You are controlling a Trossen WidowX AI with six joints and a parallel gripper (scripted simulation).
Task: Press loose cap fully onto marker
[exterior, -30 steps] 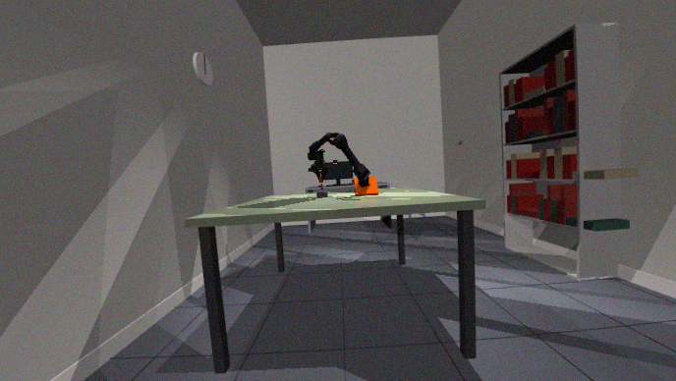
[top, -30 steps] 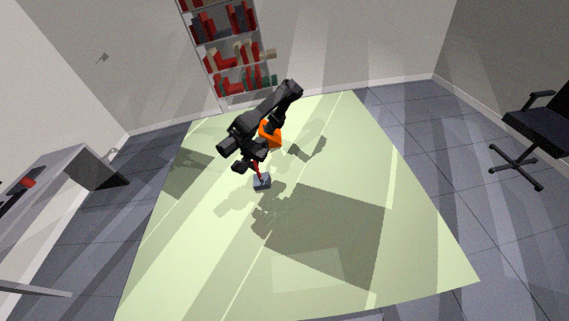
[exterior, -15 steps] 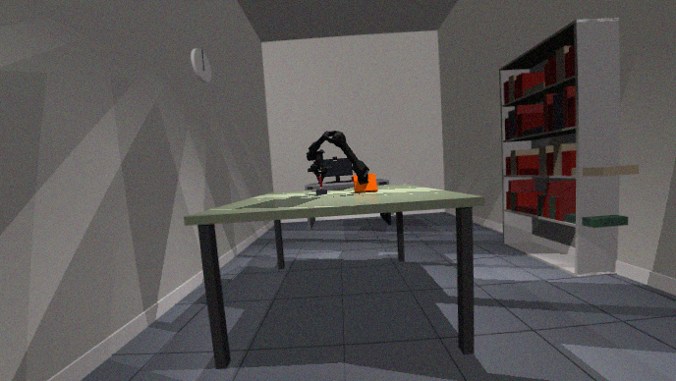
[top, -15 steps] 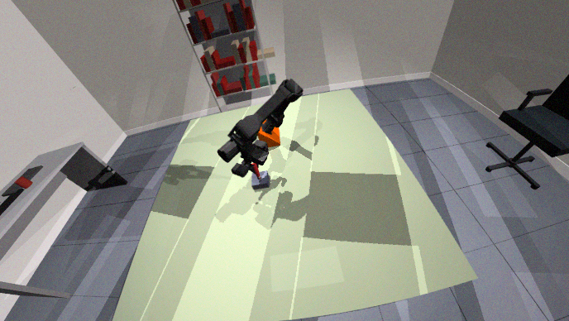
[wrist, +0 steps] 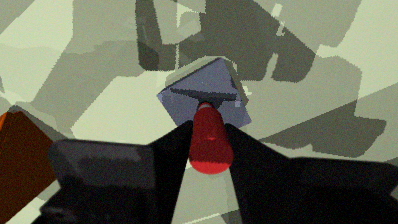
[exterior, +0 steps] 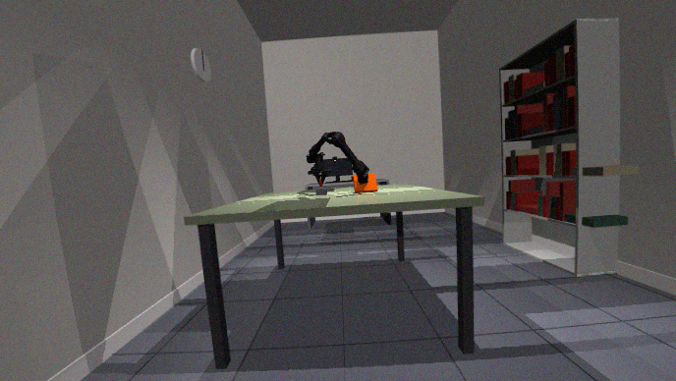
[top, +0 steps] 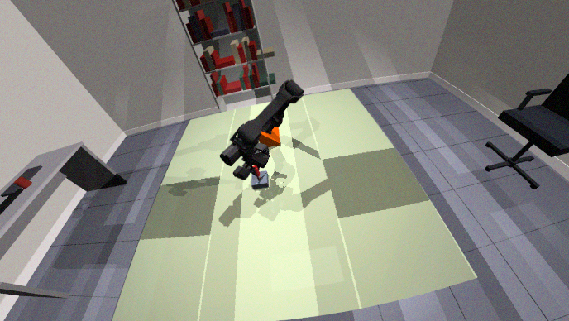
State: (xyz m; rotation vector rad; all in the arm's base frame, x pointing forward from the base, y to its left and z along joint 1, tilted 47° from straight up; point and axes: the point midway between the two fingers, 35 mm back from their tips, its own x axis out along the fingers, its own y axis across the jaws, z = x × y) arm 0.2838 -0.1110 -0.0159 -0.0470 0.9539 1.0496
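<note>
My gripper tip is 1 cm below the red cap.
</note>
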